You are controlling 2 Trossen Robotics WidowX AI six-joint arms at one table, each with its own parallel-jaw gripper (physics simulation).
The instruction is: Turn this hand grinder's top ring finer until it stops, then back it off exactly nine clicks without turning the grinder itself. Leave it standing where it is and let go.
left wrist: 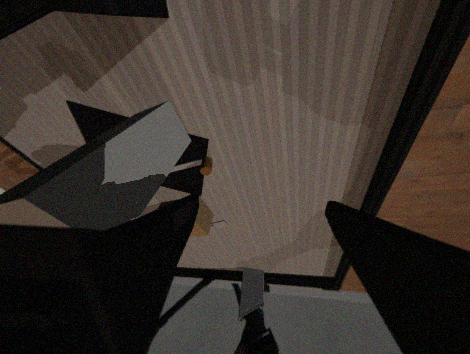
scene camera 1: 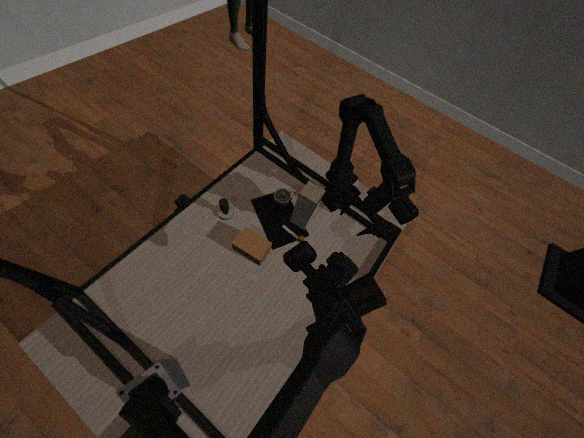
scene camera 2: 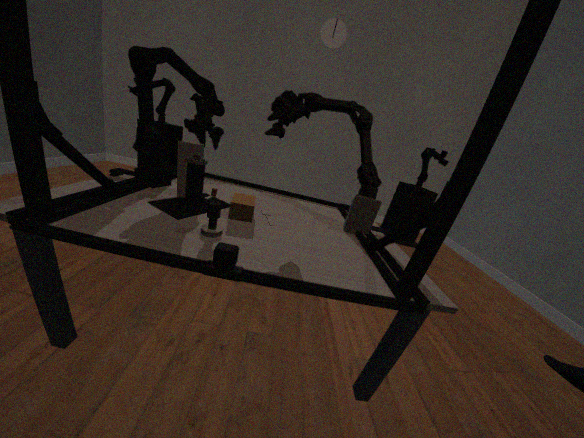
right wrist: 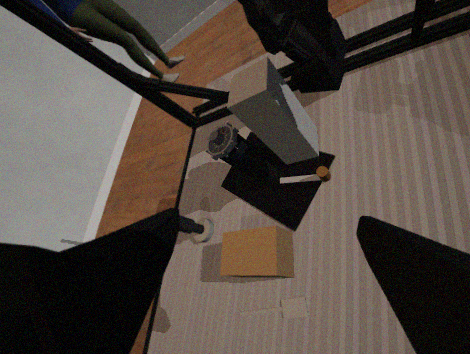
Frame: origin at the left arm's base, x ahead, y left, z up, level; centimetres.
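Seen in the pictures: left gripper, fingertip midpoint: (left wrist: 261, 203) (scene camera 1: 348, 225) (scene camera 2: 210, 148) (right wrist: 370, 52); right gripper, fingertip midpoint: (scene camera 2: 266, 127) (right wrist: 268, 221); left arm's base, origin of the base link: (scene camera 1: 338, 190) (scene camera 2: 153, 166) (right wrist: 311, 50); right arm's base, origin of the base link: (left wrist: 251, 313) (scene camera 1: 149, 392) (scene camera 2: 366, 201).
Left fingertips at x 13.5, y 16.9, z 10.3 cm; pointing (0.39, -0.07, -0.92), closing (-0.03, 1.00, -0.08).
Note:
Offsets run from my left fingertips to a thing's top centre.
The hand grinder {dx +12.2, dy -22.1, dz +0.2 cm} (scene camera 1: 282, 196) (scene camera 2: 196, 180) (right wrist: 223, 142) is a dark upright cylinder with a round ring finer on top. It stands on the black mat {dx +12.1, dy -21.8, dz -17.3 cm} (scene camera 1: 263, 206) (scene camera 2: 167, 205) (right wrist: 299, 212) beside a tall grey box {dx +4.6, dy -16.1, dz +2.9 cm} (scene camera 1: 306, 210) (scene camera 2: 184, 172) (right wrist: 275, 122). I cannot make out the grinder in the left wrist view. My left gripper (scene camera 1: 374, 231) (scene camera 2: 208, 142) (left wrist: 261, 203) is open and empty, raised and apart from the grinder. My right gripper (scene camera 1: 321, 262) (scene camera 2: 271, 125) (right wrist: 268, 221) is open and empty, high over the table and apart from the grinder.
A pale bar with an orange-brown knob {dx +12.1, dy -12.6, dz -14.0 cm} (scene camera 1: 301, 238) (left wrist: 206, 166) (right wrist: 323, 173) is at the mat's edge. An orange-tan box {dx +28.6, dy -15.9, dz -11.6 cm} (scene camera 1: 251, 245) (scene camera 2: 242, 207) (right wrist: 250, 252) lies nearby. A dark-handled piece {dx +29.6, dy -34.5, dz -8.6 cm} (scene camera 1: 224, 206) (scene camera 2: 213, 214) (right wrist: 191, 225) stands on a pale round base. Dark frame posts rise at the table's corners.

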